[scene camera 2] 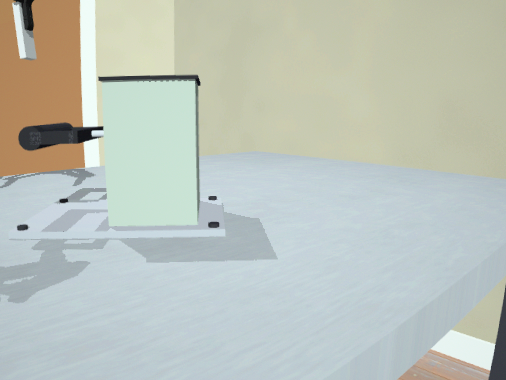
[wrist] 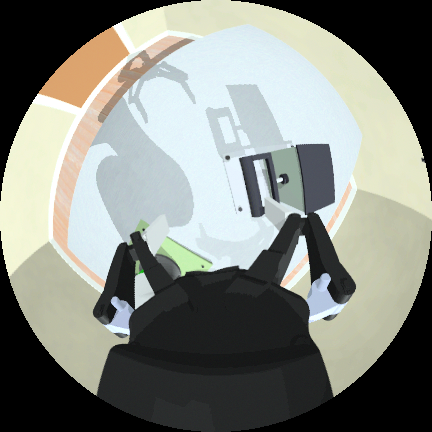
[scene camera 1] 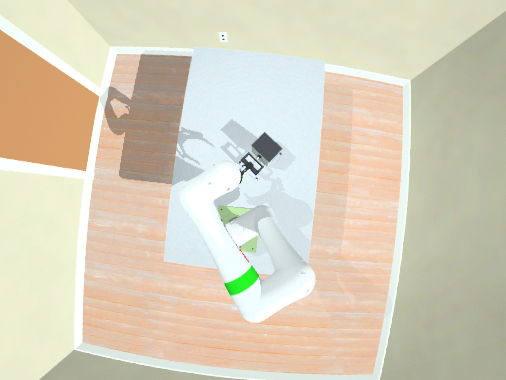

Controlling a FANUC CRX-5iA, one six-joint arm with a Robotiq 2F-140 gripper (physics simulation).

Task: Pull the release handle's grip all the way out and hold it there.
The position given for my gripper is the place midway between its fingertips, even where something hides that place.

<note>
I see my gripper (wrist: 214, 214) and a base plate (wrist: 231, 163).
</note>
